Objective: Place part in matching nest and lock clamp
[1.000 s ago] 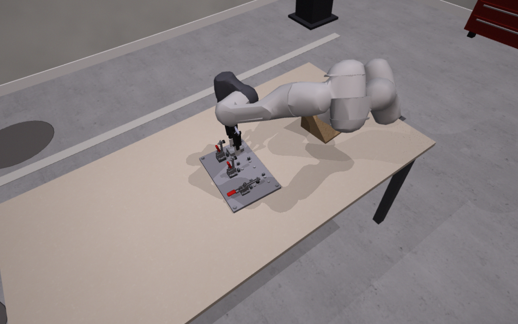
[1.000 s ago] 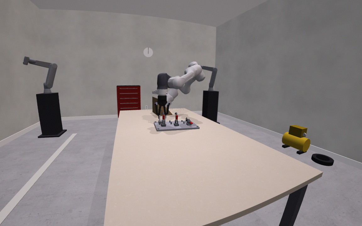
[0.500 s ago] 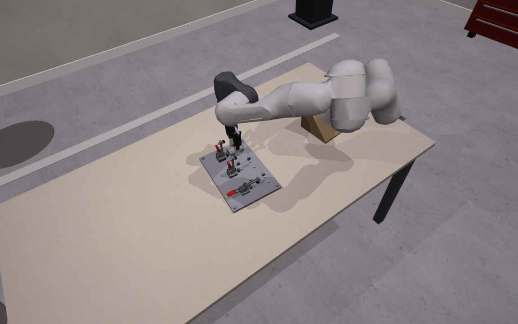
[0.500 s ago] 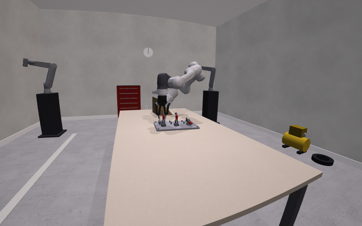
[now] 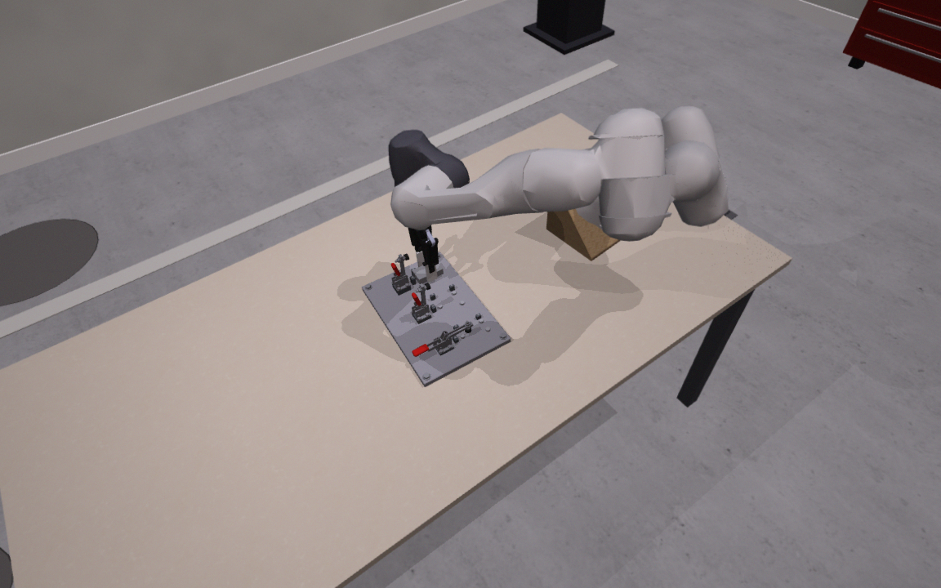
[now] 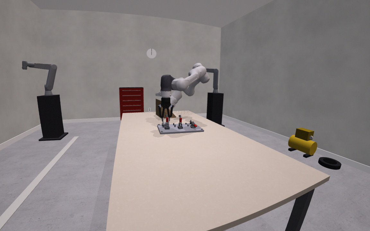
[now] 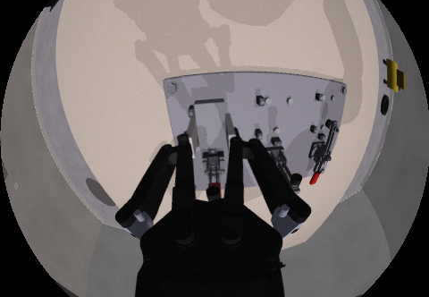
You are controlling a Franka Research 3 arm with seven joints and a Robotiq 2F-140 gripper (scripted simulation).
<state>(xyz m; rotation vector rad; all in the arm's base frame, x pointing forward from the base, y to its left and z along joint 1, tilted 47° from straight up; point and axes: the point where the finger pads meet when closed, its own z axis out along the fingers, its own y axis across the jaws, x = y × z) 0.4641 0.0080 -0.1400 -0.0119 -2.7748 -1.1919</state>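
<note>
Right now the part is 3 cm below my hand. The rest, counted from my hand: grey fixture plate (5 cm ahead, 11 cm to the left, 5 cm below).
</note>
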